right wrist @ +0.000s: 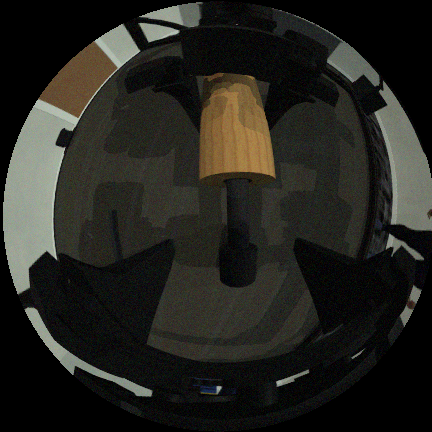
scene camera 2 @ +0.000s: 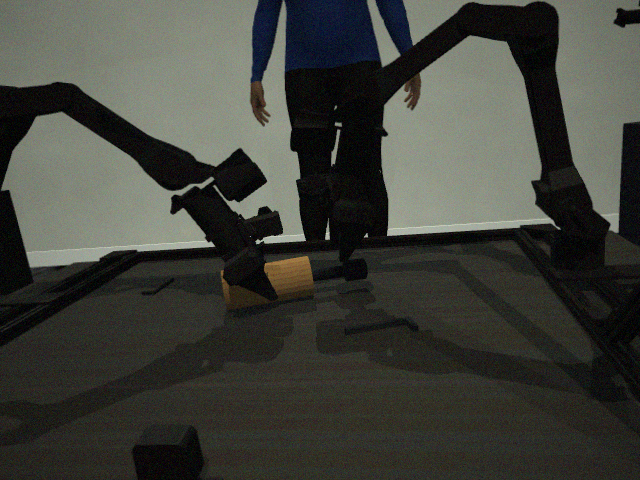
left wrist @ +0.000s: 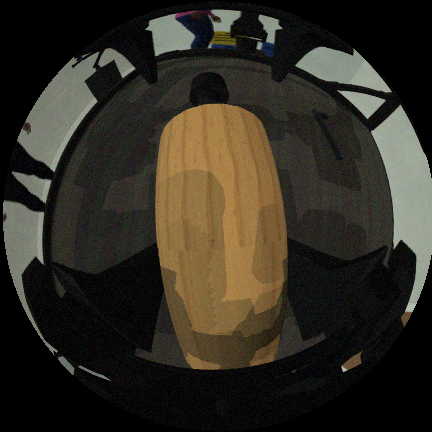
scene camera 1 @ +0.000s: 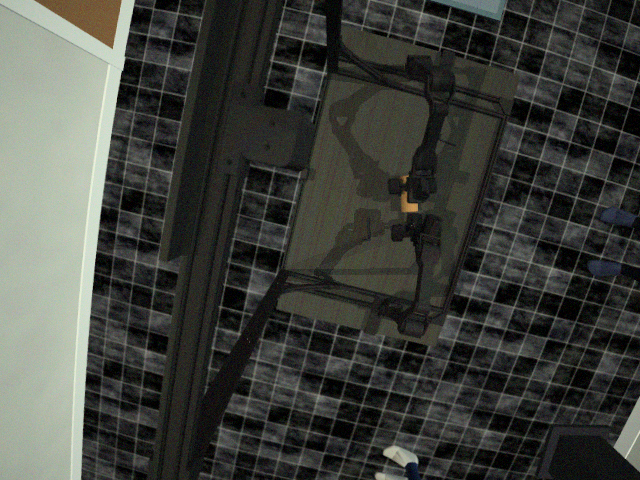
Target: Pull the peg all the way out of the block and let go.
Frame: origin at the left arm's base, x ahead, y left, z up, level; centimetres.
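Seen in the pictures: left gripper, fingertip midpoint: [scene camera 2: 274,292] [left wrist: 220,241] [scene camera 1: 407,195]; right gripper, fingertip midpoint: [right wrist: 236,245] [scene camera 2: 337,254] [left wrist: 215,73]; left arm's base, link origin: [scene camera 1: 413,70]; right arm's base, link origin: [scene camera 2: 578,268] [left wrist: 244,52] [scene camera 1: 385,306].
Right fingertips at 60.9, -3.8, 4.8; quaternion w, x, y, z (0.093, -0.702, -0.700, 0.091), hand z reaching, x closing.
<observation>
Pixels of each thing's middle, then the offset from my right fingertips to it, as dx, dy, dz.
- wooden block, body centre: [left wrist: 223,260] [right wrist: 232,116] [scene camera 2: 268,282] [scene camera 1: 408,193] -12.2, +0.2, -3.2
- black peg, body centre: [left wrist: 210,112] [right wrist: 238,217] [scene camera 2: 329,273] -1.7, +0.4, -3.2
- dark L-shaped tool, body centre: [scene camera 2: 380,329] [right wrist: 109,241] [left wrist: 332,133] +2.3, -17.8, -6.3
- small tool, body centre: [scene camera 2: 158,286] -33.3, +17.8, -6.4
The wooden block [scene camera 1: 409,202] [scene camera 2: 291,279] [left wrist: 220,200] [right wrist: 235,135] lies on its side at the table, held by my left gripper [scene camera 2: 253,284] [left wrist: 220,241], which is shut on it. The black peg [scene camera 2: 328,273] [right wrist: 238,210] sticks out of the block's end; its thick head [scene camera 2: 355,269] [left wrist: 209,89] [right wrist: 238,267] points away from the block. How deep its shaft sits inside is hidden. My right gripper [scene camera 2: 345,259] [right wrist: 236,245] is wide open at the peg's head, its fingers on either side with gaps and not gripping it.
A dark L-shaped tool [scene camera 2: 379,326] [left wrist: 327,135] [right wrist: 116,235] lies beside the peg. Another small tool [scene camera 2: 157,286] lies at the left in scene camera 2. A dark box-shaped object [scene camera 2: 168,449] stands at the bottom of that view. A person [scene camera 2: 330,36] stands behind the table.
</observation>
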